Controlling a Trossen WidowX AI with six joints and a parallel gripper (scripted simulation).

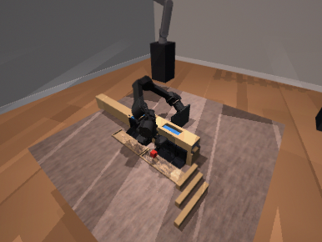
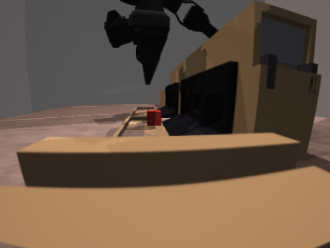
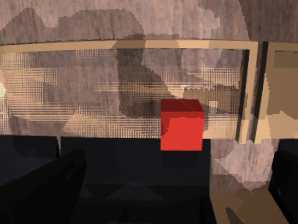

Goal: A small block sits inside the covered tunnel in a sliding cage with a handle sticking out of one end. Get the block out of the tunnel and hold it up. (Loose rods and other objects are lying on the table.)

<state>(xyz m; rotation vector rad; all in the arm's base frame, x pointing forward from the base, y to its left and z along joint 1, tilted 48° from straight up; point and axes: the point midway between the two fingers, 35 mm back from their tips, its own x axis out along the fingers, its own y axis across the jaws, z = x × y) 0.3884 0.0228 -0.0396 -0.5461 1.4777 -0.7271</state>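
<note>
Right now my gripper tip is 10 mm past the red block and 80 mm above it. From my gripper tip the other things lie so: tan covered tunnel (130 mm behind, 260 mm to the right, 20 mm below).
</note>
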